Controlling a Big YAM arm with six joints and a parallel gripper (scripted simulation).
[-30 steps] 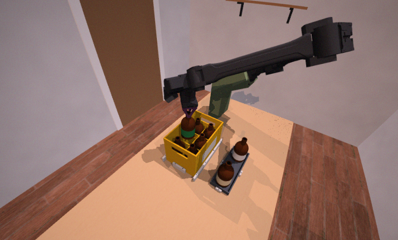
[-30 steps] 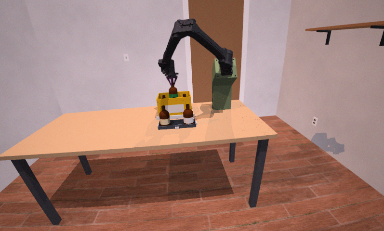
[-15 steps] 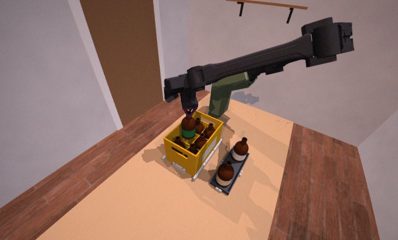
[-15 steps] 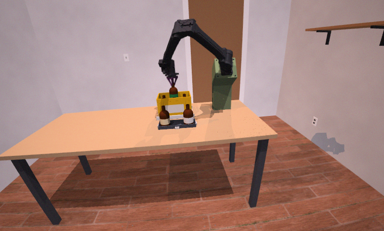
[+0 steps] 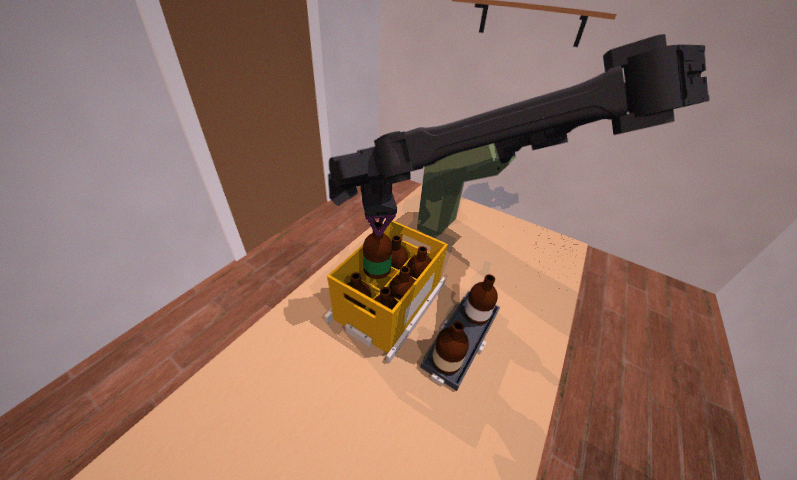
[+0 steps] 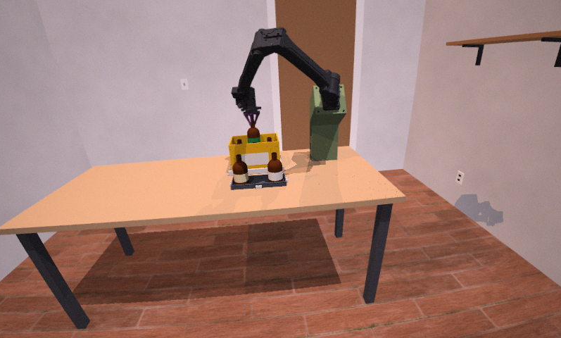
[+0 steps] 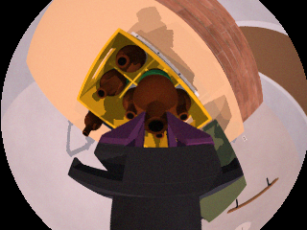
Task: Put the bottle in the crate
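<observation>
My gripper is now 60 mm above the glass bottle. The rest, counted from my hand: dark tray (270 mm to the left, 240 mm below, 30 mm behind); then yellow crate (170 mm below, 40 mm to the left).
</observation>
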